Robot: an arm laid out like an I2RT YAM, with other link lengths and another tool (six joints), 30 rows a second.
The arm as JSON. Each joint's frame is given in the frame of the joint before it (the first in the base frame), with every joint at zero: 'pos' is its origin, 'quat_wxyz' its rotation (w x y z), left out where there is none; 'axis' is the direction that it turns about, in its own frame. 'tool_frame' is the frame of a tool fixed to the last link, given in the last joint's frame.
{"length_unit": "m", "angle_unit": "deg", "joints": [
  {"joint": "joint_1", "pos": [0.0, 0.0, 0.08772], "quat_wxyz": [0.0, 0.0, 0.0, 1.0], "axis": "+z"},
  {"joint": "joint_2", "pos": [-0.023, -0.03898, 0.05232], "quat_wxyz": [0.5, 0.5, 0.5, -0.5], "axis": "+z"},
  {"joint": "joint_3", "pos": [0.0, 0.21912, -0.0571], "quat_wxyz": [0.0, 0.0, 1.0, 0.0], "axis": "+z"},
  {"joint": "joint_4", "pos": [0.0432, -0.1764, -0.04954], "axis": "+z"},
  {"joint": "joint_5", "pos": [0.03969, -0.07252, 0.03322], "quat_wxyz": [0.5, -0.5, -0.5, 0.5], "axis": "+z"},
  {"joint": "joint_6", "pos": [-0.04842, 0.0, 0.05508], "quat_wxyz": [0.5, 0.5, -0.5, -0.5], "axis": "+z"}
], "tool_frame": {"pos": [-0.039, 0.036, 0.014], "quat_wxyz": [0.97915, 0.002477, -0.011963, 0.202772]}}
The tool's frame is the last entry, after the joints.
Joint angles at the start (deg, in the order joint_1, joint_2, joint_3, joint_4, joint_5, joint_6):
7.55, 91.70, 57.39, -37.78, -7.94, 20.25
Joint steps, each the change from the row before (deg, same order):
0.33, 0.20, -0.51, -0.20, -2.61, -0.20
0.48, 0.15, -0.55, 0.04, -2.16, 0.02
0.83, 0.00, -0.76, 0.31, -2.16, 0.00
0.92, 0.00, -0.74, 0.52, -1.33, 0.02
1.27, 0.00, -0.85, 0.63, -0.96, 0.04
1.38, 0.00, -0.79, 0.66, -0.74, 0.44
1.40, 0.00, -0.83, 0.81, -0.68, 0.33
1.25, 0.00, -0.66, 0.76, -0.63, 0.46
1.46, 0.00, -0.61, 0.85, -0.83, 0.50
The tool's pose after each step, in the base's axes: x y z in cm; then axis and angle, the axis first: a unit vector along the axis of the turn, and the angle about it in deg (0 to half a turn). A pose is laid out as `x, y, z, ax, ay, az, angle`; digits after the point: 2 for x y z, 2 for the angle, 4 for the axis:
19.19, 8.49, 16.33, -0.4696, 0.8818, 0.0434, 159.31
18.86, 8.81, 16.33, -0.4744, 0.8780, 0.0641, 159.28
18.45, 9.22, 16.34, -0.4818, 0.8722, 0.0847, 159.10
18.10, 9.59, 16.27, -0.4891, 0.8667, 0.0980, 159.00
17.69, 10.03, 16.13, -0.4985, 0.8601, 0.1087, 159.07
17.31, 10.50, 16.00, -0.5055, 0.8547, 0.1181, 159.19
16.93, 10.95, 15.85, -0.5136, 0.8487, 0.1265, 159.25
16.61, 11.37, 15.75, -0.5196, 0.8438, 0.1342, 159.22
16.27, 11.85, 15.68, -0.5270, 0.8376, 0.1438, 159.07

